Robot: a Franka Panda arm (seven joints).
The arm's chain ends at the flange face. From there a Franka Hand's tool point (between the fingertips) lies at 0.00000 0.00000 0.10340 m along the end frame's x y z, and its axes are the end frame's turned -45 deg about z.
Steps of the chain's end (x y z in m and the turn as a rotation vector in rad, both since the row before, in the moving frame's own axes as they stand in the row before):
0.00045, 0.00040, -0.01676, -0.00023, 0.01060, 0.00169
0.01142, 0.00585, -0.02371, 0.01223, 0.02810, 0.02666
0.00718, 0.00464, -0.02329, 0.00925, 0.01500, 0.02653
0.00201, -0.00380, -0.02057, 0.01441, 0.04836, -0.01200
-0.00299, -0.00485, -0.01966, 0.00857, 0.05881, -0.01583
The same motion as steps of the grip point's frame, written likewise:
0.00079, 0.00139, -0.01677, -0.00766, 0.00733, 0.00169
0.00687, 0.01341, -0.02376, -0.01122, 0.02852, 0.02666
0.00356, 0.00880, -0.02331, -0.00407, 0.01715, 0.02653
0.00871, 0.00119, -0.02070, -0.02401, 0.04439, -0.01200
0.00627, -0.00191, -0.01984, -0.03553, 0.04764, -0.01583

